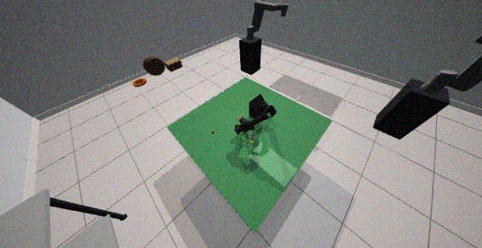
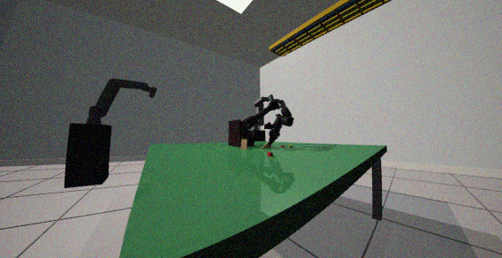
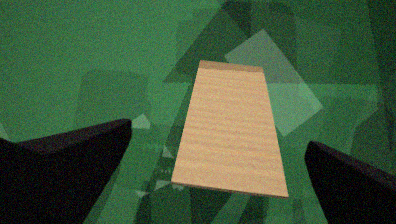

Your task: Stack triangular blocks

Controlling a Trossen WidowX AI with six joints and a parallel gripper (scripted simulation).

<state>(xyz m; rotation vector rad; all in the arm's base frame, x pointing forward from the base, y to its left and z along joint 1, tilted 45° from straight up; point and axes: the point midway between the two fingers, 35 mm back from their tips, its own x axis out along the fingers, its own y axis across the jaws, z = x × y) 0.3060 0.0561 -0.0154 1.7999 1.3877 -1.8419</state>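
Right now my gripper tip is 10 mm above the tan triangular block. Also, from my gripper tip: red cube (240 mm to the right, 230 mm ahead, 20 mm below).
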